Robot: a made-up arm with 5 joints.
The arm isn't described. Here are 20 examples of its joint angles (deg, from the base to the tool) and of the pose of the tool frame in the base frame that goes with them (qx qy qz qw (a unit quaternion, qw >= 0); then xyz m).
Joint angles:
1: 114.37 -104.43 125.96 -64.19 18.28
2: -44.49 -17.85 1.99 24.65 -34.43
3: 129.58 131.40 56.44 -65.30 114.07
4: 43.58 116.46 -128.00 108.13 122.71
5: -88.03 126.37 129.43 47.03 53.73
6: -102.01 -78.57 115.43 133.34 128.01
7: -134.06 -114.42 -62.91 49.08 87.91
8: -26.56 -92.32 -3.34 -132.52 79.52
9: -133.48 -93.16 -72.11 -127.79 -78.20
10: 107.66 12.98 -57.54 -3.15 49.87
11: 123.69 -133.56 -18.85 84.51 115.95
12: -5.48 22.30 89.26 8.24 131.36
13: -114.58 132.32 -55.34 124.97 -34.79
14: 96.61 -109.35 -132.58 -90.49 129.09
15: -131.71 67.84 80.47 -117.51 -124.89
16: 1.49 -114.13 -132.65 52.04 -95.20
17: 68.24 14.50 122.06 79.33 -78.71
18: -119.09 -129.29 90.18 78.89 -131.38
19: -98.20 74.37 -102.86 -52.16 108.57
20: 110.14 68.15 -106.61 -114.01 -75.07
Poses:
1: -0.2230 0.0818 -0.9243 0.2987 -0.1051 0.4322 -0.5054
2: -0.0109 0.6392 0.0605 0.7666 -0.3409 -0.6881 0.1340
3: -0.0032 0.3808 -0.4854 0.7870 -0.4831 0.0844 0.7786
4: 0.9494 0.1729 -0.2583 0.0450 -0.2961 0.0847 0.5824
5: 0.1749 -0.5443 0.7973 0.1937 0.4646 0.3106 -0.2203
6: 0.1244 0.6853 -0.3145 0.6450 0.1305 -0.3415 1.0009
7: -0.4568 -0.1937 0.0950 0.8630 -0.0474 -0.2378 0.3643
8: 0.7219 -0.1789 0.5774 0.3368 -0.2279 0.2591 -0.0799
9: -0.1464 0.3199 0.9316 0.0913 0.1673 0.2434 -0.0230
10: 0.3809 -0.8434 0.2960 0.2364 0.3567 -0.2985 0.1285
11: 0.0256 0.7017 0.4122 0.5806 0.3465 -0.1760 0.0800
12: -0.0822 -0.6505 0.7173 0.2358 0.2744 -0.8245 0.4357
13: -0.7992 0.5256 -0.2335 0.1748 0.1416 -0.0668 0.2655
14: -0.7564 -0.1221 0.6329 0.1113 -0.3512 0.3098 0.1571
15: 0.0110 0.9436 -0.3219 0.0770 -0.3645 -0.7623 -0.0572
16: 0.2280 -0.3707 -0.0553 0.8986 -0.1401 -0.2184 0.3651
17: -0.5492 0.4972 -0.6074 0.2867 -0.1180 -0.6999 0.5178
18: -0.2036 -0.1255 0.2804 0.9296 0.3523 0.1519 0.7142
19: 0.0354 0.6401 -0.3700 0.6724 0.0387 -0.4340 0.3332
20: 0.2333 0.5986 -0.0045 0.7663 -0.3208 -0.5547 -0.0513
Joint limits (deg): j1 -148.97..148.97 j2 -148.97..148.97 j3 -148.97..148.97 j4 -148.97..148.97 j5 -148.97..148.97
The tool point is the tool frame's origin. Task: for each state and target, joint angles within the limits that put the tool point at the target. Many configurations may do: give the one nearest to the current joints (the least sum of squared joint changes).
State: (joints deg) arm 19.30 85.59 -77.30 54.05 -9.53
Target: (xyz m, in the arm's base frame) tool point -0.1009 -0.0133 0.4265
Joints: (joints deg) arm 24.17 77.85 -137.29 59.03 -3.97
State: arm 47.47 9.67 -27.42 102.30 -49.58
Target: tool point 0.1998 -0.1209 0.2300
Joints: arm 61.17 28.44 -31.38 101.97 -47.96
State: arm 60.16 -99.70 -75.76 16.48 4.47
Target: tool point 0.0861 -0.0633 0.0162
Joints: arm 39.46 -91.52 -87.89 15.50 -1.65
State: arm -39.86 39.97 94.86 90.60 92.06
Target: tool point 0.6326 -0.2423 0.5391
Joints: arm 2.08 65.95 130.54 65.55 90.41
